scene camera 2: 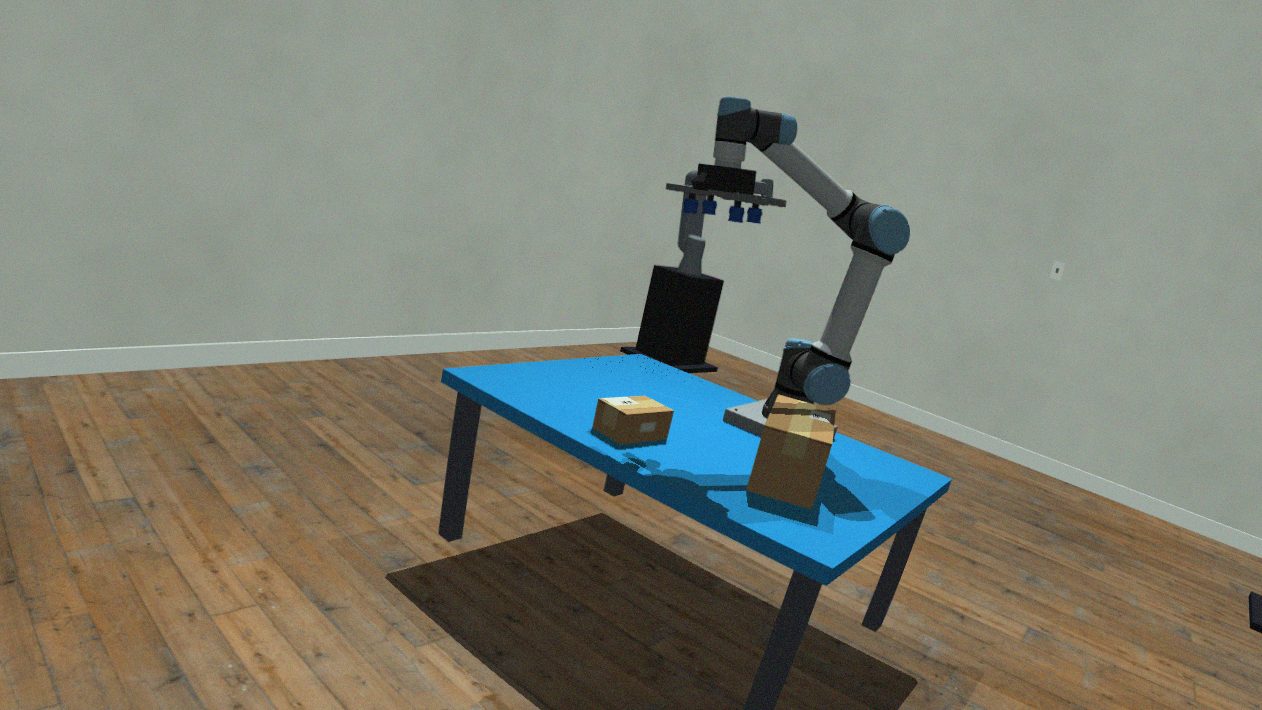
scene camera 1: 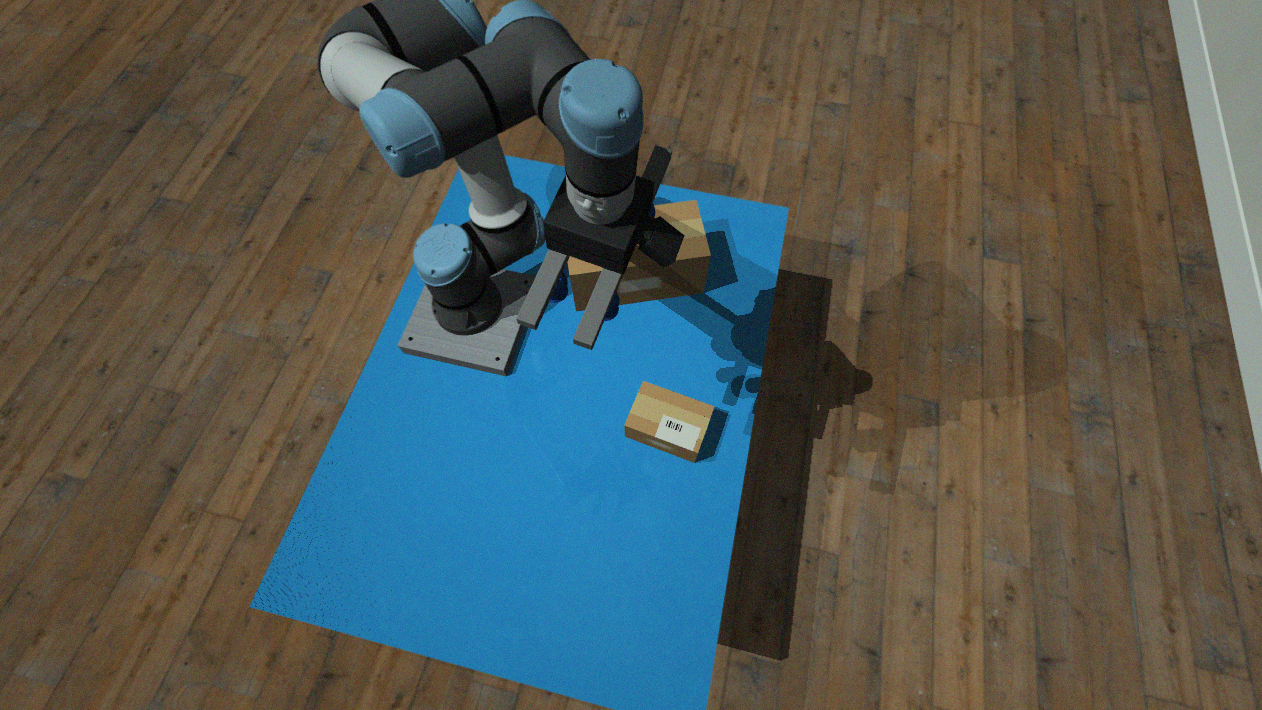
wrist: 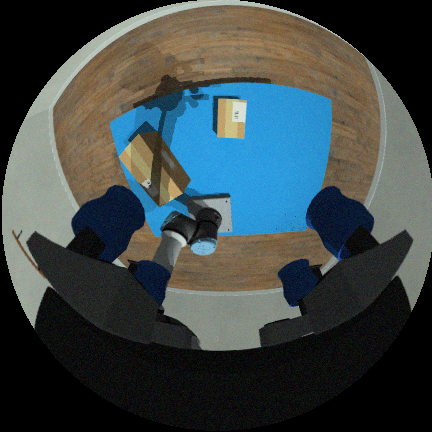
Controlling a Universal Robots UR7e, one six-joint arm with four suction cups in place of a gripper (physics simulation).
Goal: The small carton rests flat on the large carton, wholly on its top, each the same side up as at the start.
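Frame: origin at the arm's base, x ahead, y left, z up, level; millimetres.
Where they show: hand at its tool point: (scene camera 2: 721,217) (wrist: 225,250); arm's base at its link origin: (scene camera 1: 468,305) (wrist: 208,218).
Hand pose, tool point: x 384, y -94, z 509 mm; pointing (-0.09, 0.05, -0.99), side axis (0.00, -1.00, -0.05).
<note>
Each offset is from my tool point to the top centre of the thing. Level surfaces: height alone.
The small carton @[130 mm ahead, 18 mm right, 472 mm down] (scene camera 1: 670,422) (scene camera 2: 631,422) (wrist: 231,118) lies flat on the blue table, its white label on its upward face. The large carton @[61 mm back, 318 mm left, 392 mm down] (scene camera 1: 692,275) (scene camera 2: 791,459) (wrist: 142,160) is taller and stands apart from it, near the arm's base, turned at an angle; a small label shows on its top in the wrist view. My gripper (scene camera 1: 585,295) (scene camera 2: 722,210) is open, with its blue cups facing down. It hangs high above the table and touches neither carton. In scene camera 1 it hides part of the large carton.
The blue table @[546 mm down] (scene camera 1: 441,529) (scene camera 2: 529,388) (wrist: 280,160) carries the arm's grey base plate (scene camera 1: 467,348) (scene camera 2: 741,415) (wrist: 226,215) beside the large carton. A black pedestal (scene camera 2: 679,313) with a grey upright stands on the floor behind the table. The arm's shadow falls across the large carton.
</note>
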